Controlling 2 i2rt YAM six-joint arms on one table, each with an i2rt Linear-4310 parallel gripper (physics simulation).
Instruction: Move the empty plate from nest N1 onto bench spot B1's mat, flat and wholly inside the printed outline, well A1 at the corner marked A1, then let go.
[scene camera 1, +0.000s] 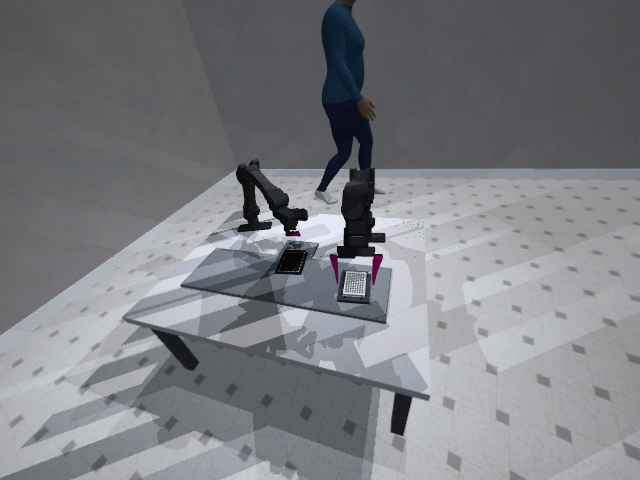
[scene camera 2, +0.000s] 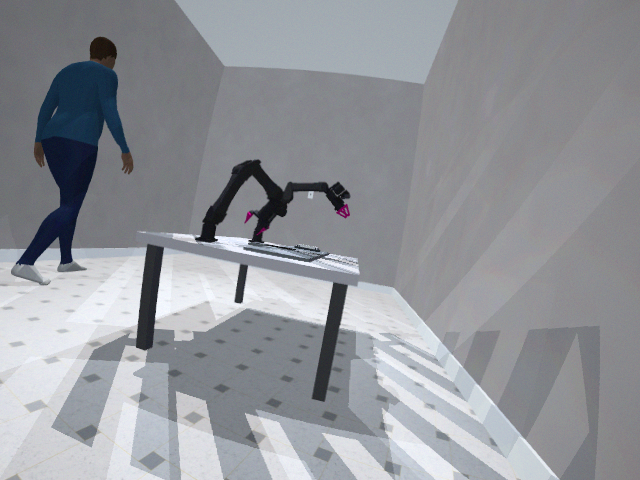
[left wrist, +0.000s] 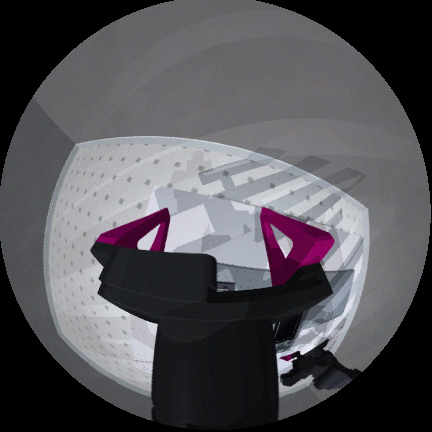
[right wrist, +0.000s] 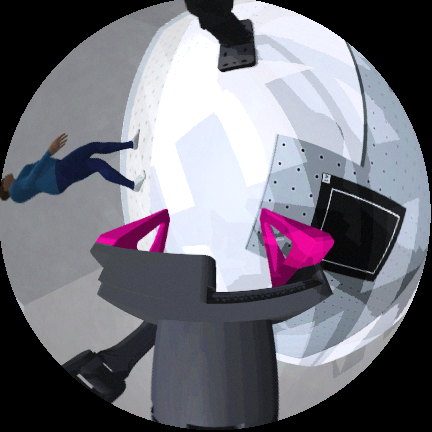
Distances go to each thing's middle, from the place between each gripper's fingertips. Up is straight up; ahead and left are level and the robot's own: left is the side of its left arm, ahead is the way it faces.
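With the black outlined mat (right wrist: 364, 224) as the reference, my left hand is 26 cm above it, 32 cm past it and 38 cm to the left of it.
As for my right hand, the black outlined mat is 7 cm below it, 19 cm ahead of it and 2 cm to the left of it. Going by its middle, the mat is nearer to my right hand than to my left hand.
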